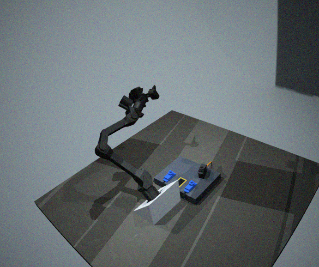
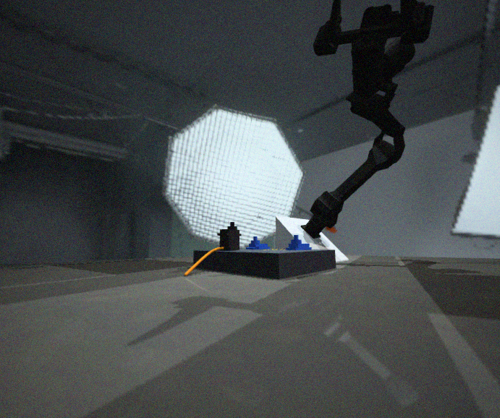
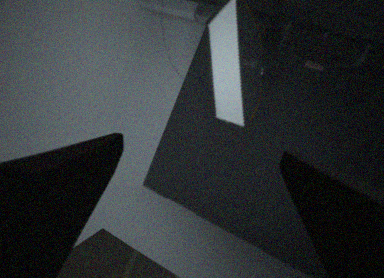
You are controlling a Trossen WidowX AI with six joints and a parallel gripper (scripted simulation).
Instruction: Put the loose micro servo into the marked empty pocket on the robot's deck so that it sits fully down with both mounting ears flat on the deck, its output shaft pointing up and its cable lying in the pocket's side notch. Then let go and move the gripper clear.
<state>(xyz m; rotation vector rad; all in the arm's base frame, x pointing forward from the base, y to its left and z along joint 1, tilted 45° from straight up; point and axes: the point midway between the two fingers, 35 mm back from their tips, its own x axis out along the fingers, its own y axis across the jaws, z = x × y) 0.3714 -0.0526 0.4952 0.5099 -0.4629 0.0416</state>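
My gripper tip is 44 cm above the deck, 34 cm to the left of it and 13 cm past it.
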